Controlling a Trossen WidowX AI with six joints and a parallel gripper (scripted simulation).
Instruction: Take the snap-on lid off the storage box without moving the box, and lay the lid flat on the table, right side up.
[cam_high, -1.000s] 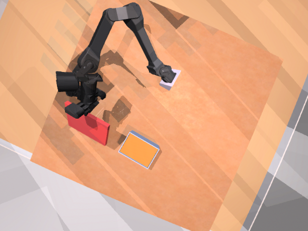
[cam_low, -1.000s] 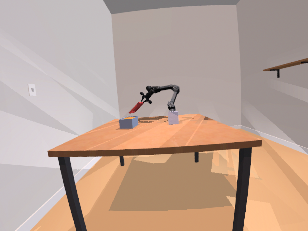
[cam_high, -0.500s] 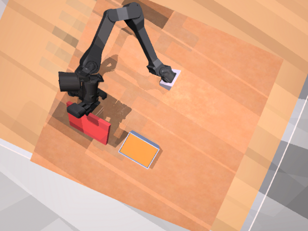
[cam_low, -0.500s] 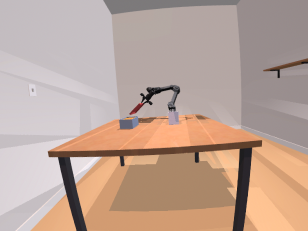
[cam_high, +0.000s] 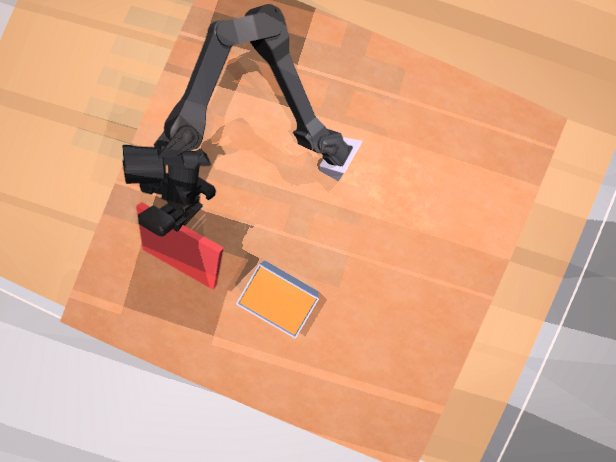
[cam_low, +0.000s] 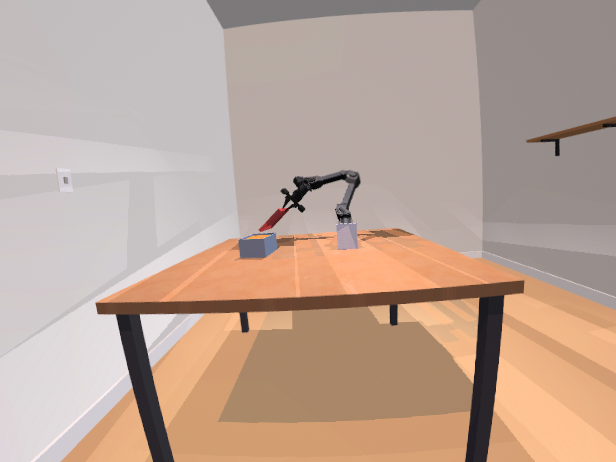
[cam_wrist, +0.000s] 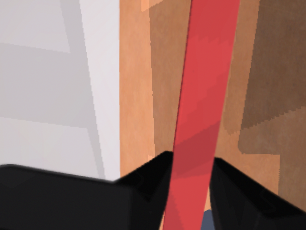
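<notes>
Right now the red lid is 6 cm ahead of my gripper tip and 5 cm below it. The rest, counted from my gripper tip: blue-grey storage box 30 cm to the left, 16 cm below, 8 cm ahead.
</notes>
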